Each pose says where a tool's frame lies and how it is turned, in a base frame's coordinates. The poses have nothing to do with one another.
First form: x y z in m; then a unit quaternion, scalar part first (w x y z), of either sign.
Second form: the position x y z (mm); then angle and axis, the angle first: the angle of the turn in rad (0 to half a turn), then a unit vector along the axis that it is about. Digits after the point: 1 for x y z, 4 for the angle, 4 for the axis.
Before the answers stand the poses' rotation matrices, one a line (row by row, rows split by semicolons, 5 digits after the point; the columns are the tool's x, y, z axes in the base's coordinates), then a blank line. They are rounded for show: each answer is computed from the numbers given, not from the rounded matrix.
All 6 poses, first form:
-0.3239 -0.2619 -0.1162 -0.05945 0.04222 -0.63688 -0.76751
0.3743 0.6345 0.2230 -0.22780 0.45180 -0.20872 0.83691
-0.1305 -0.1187 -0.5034 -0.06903 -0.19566 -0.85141 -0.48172
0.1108 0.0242 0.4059 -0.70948 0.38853 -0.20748 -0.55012
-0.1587 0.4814 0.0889 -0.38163 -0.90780 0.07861 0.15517
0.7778 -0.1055 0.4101 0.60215 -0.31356 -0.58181 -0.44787
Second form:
-0.98937 -0.14503 0.01092; 0.03748 -0.18170 0.98264; -0.14053 0.97260 0.18521
-0.48797 0.19270 0.85133; -0.56990 -0.80909 -0.14352; 0.66114 -0.55520 0.50462
-0.91390 0.26667 0.30605; 0.39968 0.45933 0.79327; 0.07096 0.84729 -0.52636
0.30864 -0.94183 -0.13307; 0.61938 0.09282 0.77959; -0.72188 -0.32303 0.61199
0.93949 -0.02429 -0.34173; -0.26116 -0.69636 -0.66849; -0.22173 0.71728 -0.66056
-0.07819 0.90424 -0.41981; -0.17451 0.40218 0.89878; 0.98155 0.14353 0.12635

-323.9 -261.9 -116.2 3.0226 -0.0423 0.6380 0.7689
374.3 634.5 223.0 2.6820 -0.4640 0.2144 -0.8595
-130.5 -118.7 -503.4 3.0034 0.1961 0.8534 0.4829
110.8 24.2 405.9 1.5641 -0.5513 0.2944 0.7806
-158.7 481.4 88.9 2.3585 0.9821 -0.0850 -0.1679
777.8 -105.5 410.1 1.8492 -0.3927 -0.7287 -0.5610

